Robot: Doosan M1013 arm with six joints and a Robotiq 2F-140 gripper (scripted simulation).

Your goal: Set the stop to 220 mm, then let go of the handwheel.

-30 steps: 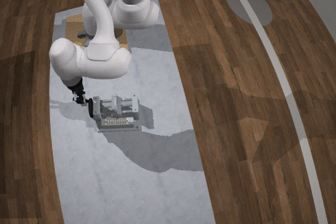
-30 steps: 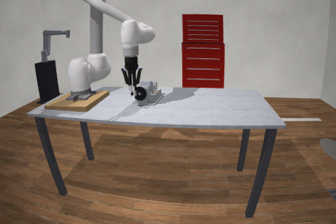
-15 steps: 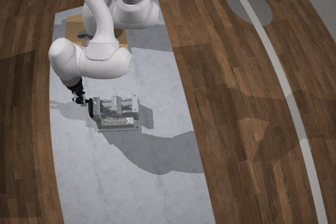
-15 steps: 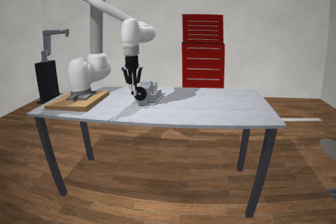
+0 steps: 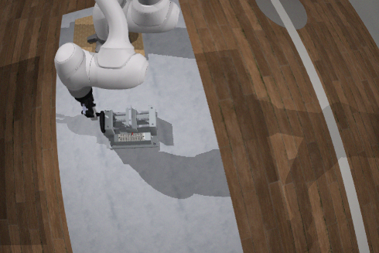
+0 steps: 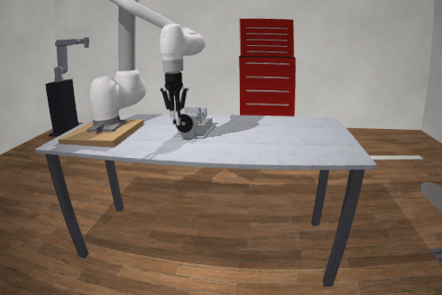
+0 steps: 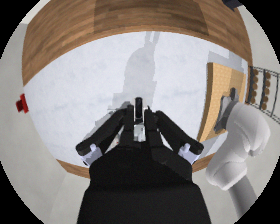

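My hand is 20 mm to the right of the black handwheel, 20 mm above it and 10 mm short of it. Also, from my hand: grey stop fixture 150 mm to the left, 60 mm ahead, 20 mm below.
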